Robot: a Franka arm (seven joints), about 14 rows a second.
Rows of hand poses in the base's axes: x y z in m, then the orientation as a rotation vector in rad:
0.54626, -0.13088, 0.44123, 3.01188, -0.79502, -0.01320
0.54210, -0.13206, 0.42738, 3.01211, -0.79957, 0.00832
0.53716, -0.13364, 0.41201, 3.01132, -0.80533, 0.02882
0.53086, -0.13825, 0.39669, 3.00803, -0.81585, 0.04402
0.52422, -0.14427, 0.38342, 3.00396, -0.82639, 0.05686
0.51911, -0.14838, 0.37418, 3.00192, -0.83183, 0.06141
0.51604, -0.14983, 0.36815, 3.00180, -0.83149, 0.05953
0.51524, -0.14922, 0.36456, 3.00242, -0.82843, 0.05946
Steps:
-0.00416, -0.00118, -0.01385, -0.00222, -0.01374, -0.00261
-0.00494, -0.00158, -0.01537, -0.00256, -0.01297, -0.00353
-0.00630, -0.00461, -0.01532, -0.00273, -0.00945, -0.00695
-0.00664, -0.00602, -0.01327, -0.00299, -0.00783, -0.00712
-0.00511, -0.00411, -0.00924, -0.00114, -0.00277, -0.00368
-0.00307, -0.00145, -0.00603, 0.00008, 0.00123, 0.00017
-0.00080, 0.00061, -0.00359, -0.00023, 0.00013, 0.00199

